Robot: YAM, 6 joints.
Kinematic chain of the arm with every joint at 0, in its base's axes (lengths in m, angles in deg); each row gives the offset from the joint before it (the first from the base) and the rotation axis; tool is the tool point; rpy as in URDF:
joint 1: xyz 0 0 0.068 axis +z
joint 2: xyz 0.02 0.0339 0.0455 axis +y
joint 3: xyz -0.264 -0.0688 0 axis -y
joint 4: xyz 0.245 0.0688 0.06 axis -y
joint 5: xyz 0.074 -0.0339 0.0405 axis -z
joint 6: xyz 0.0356 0 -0.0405 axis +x
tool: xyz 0 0 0 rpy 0 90 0
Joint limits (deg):
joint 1: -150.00..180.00
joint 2: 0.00..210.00
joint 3: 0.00..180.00
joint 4: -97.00..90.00
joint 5: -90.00..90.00
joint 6: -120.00..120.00
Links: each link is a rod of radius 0.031 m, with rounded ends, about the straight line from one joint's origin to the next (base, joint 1, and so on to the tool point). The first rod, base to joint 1, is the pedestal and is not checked.
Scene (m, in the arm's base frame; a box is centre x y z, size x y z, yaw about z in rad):
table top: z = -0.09
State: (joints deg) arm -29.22 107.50 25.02 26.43 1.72 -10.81
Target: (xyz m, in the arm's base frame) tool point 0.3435 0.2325 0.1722
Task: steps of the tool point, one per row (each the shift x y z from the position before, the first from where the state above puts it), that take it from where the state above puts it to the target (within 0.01 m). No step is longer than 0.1 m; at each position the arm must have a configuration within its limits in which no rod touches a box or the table.
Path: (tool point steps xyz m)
1: 0.0590 0.0404 0.0194
2: 0.0475 0.0610 0.0232
3: 0.0296 0.0772 0.0270
4: 0.0067 0.0875 0.0302
5: -0.0188 0.0904 0.0331

